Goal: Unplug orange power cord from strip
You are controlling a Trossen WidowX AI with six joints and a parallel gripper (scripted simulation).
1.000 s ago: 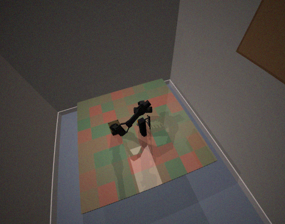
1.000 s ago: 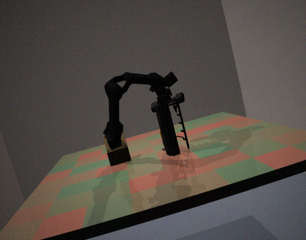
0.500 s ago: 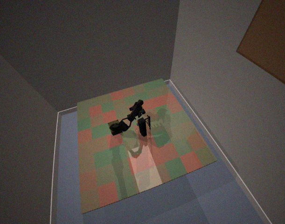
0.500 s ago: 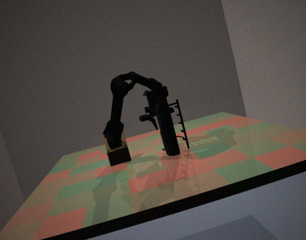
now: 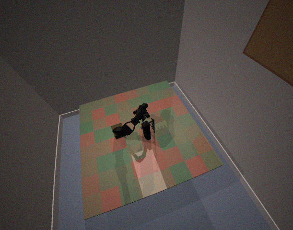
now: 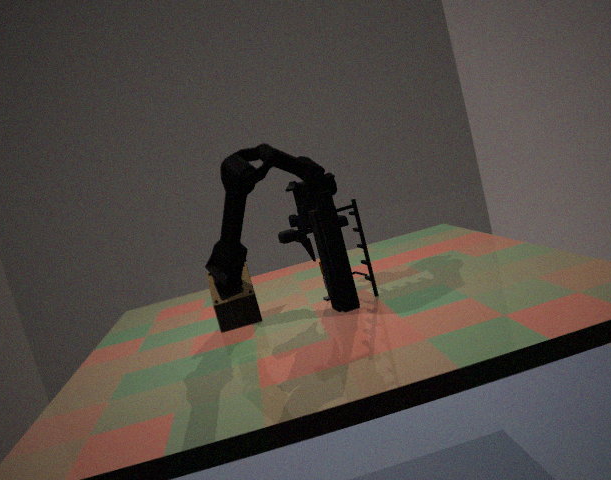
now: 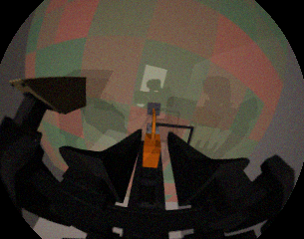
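Now: the orange plug 60 mm to the right of my gripper tip and 10 mm below it.
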